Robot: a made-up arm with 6 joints.
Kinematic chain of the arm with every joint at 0, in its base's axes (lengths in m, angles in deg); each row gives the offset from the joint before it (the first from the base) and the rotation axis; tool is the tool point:
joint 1: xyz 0 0 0.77 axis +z
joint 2: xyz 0.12 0 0 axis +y
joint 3: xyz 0 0 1.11 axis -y
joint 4: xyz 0 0 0.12 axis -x
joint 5: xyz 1.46 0 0 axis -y
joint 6: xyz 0.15 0 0 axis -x
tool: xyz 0 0 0
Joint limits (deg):
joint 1: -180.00..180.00
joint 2: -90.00..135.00
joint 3: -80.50..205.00
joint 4: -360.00..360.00
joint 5: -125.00..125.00
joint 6: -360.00..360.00
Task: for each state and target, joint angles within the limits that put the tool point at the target. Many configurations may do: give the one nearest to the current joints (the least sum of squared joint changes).
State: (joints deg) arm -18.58 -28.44 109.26 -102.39 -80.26 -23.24
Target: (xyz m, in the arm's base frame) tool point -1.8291 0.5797 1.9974
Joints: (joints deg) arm -13.25 -31.59 131.34 -104.17 -85.96 -23.24
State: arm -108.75 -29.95 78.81 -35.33 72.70 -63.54
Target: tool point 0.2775 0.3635 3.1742
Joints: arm -136.69 -34.87 43.09 -29.76 84.71 -63.54
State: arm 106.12 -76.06 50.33 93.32 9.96 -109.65
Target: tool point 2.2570 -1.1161 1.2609
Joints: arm 154.91 -90.00 68.02 93.86 21.00 -109.65
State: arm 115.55 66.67 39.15 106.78 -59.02 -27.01
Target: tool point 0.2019 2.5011 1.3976
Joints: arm 88.29 49.99 40.92 106.32 -62.12 -27.01
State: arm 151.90 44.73 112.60 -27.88 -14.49 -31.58
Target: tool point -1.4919 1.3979 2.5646
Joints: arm 136.33 64.36 116.28 -27.59 -15.92 -31.58
